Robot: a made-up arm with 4 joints.
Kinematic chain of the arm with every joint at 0, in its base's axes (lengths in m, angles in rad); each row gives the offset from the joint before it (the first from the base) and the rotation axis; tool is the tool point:
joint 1: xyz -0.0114 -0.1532 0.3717 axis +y
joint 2: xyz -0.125 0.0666 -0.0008 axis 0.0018 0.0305 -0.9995
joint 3: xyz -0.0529 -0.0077 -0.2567 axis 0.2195 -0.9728 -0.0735
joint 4: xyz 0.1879 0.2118 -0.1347 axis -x
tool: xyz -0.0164 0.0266 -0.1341
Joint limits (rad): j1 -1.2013..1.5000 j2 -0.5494..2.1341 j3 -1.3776..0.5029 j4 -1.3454..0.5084
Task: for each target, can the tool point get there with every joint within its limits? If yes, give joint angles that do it. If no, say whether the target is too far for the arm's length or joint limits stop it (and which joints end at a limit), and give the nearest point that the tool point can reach.
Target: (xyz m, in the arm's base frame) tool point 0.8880 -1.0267 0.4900
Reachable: no: too far | nearest point 0.4235 -0.3647 0.2708 | short by 0.838 m
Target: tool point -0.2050 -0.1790 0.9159
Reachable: no: joint limits stop it (at a limit: joint 1, joint 3) | nearest point -0.5478 -0.1398 0.7643 | short by 0.377 m
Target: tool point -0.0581 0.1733 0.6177
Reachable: no: joint limits stop it (at a limit: joint 1, joint 2, joint 3, joint 4) | nearest point -0.2802 0.2925 0.5097 | short by 0.274 m
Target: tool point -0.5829 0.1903 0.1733
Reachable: yes | joints 0.9834 0.4860 -0.8298 -0.4544
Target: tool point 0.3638 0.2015 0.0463
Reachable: yes | joints -0.8749 -0.0442 0.0355 -0.4041
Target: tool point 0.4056 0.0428 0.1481
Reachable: yes | joints -0.6399 0.7534 0.1901 -0.7516
